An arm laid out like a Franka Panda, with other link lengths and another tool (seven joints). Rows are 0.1 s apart.
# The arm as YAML. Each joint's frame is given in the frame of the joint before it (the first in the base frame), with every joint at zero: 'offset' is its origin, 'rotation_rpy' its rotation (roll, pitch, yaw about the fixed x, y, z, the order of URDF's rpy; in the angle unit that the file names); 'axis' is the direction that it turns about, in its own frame. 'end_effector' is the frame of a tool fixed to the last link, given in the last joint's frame.
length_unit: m
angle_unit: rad
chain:
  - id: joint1
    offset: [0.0, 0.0, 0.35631]
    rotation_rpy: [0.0, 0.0, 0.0]
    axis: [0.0, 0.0, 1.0]
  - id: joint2
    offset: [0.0, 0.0, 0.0]
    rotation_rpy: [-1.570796, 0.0, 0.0]
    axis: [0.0, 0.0, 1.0]
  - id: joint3
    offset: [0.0, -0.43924, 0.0]
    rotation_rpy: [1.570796, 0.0, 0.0]
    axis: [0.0, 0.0, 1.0]
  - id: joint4
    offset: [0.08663, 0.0, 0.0]
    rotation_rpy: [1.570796, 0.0, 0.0]
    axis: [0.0, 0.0, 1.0]
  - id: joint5
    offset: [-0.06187, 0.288, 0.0]
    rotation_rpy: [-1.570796, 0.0, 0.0]
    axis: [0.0, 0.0, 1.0]
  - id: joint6
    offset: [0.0, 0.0, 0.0]
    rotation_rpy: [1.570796, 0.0, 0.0]
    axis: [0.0, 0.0, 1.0]
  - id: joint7
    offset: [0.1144, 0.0, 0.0]
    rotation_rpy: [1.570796, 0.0, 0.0]
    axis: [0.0, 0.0, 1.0]
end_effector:
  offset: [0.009, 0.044, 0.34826]
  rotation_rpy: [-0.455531, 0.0, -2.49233]
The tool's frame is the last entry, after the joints.
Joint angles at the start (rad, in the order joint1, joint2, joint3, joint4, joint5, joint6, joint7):
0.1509, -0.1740, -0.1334, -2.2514, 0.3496, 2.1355, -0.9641
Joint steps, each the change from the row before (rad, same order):
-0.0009, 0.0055, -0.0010, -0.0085, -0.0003, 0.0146, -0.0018
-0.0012, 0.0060, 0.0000, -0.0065, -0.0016, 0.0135, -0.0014
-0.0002, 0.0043, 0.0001, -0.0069, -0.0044, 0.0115, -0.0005
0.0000, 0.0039, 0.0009, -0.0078, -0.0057, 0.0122, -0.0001
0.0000, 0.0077, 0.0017, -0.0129, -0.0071, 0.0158, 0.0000
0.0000, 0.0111, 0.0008, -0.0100, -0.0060, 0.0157, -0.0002
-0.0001, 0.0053, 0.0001, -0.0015, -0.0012, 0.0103, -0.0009
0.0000, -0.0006, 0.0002, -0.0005, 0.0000, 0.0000, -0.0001
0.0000, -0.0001, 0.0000, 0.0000, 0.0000, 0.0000, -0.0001
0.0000, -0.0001, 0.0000, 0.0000, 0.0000, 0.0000, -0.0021
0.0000, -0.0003, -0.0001, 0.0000, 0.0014, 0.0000, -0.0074
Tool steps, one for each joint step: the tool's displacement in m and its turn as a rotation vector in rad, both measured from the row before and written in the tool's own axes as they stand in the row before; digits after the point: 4 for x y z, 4 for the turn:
-0.0007, -0.0049, 0.0014, 0.0040, -0.0026, 0.0031
-0.0011, -0.0045, 0.0012, 0.0050, -0.0018, 0.0018
-0.0001, -0.0041, 0.0012, 0.0064, 0.0007, 0.0006
0.0002, -0.0040, 0.0014, 0.0075, 0.0016, -0.0003
0.0017, -0.0064, 0.0039, 0.0091, 0.0064, 0.0029
0.0005, -0.0068, 0.0040, 0.0086, 0.0060, 0.0040
-0.0024, -0.0024, 0.0004, 0.0041, -0.0027, -0.0012
0.0002, 0.0002, 0.0000, -0.0001, 0.0001, -0.0003
0.0000, 0.0000, 0.0000, 0.0000, 0.0000, -0.0002
-0.0001, 0.0001, 0.0000, 0.0000, 0.0008, -0.0020
-0.0003, 0.0005, 0.0001, -0.0011, 0.0023, -0.0062

